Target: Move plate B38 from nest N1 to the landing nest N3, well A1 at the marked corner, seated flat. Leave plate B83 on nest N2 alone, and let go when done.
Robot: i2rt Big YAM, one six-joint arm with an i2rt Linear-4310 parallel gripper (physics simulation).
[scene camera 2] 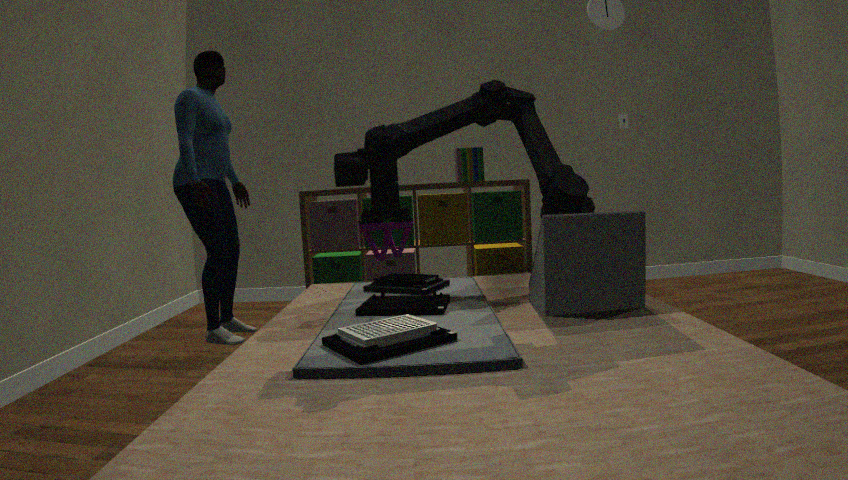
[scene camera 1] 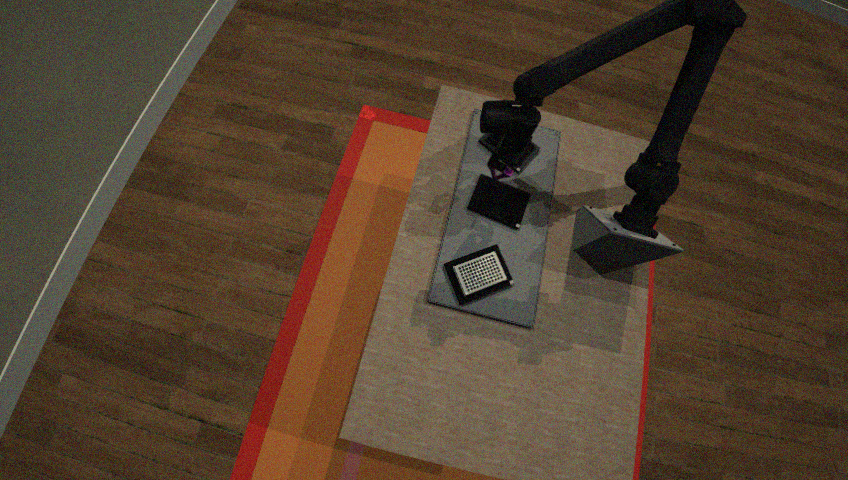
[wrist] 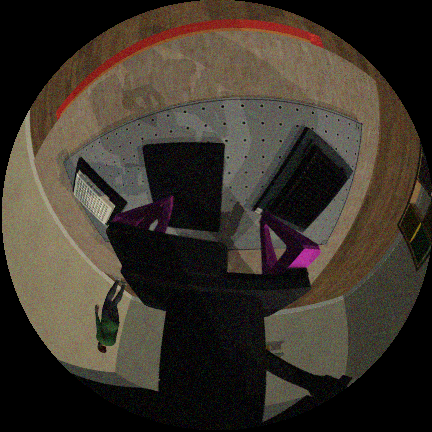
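A white 96-well plate (scene camera 1: 480, 274) (scene camera 2: 386, 330) (wrist: 92, 197) sits on the near black nest (scene camera 1: 456, 286) (scene camera 2: 368, 355). The middle black nest (scene camera 1: 498, 202) (scene camera 2: 401, 305) (wrist: 187, 175) bears no plate. A dark plate (scene camera 2: 410, 277) (wrist: 310, 185) sits on the far nest, partly hidden by the arm in scene camera 1. Plate and nest labels are not readable. My gripper (scene camera 1: 504, 172) (scene camera 2: 386, 256) (wrist: 218, 207) is open and empty, its magenta fingers pointing down, above the board between the middle and far nests and clear of both.
The nests stand on a grey perforated board (scene camera 1: 484, 315) (scene camera 2: 410, 369) (wrist: 245, 112) on the table (scene camera 1: 476, 386) (scene camera 2: 476, 428). The arm's grey pedestal (scene camera 1: 618, 249) (scene camera 2: 595, 261) stands right of the board. A person (scene camera 2: 205, 142) stands beyond the table, left of a shelf unit (scene camera 2: 303, 237).
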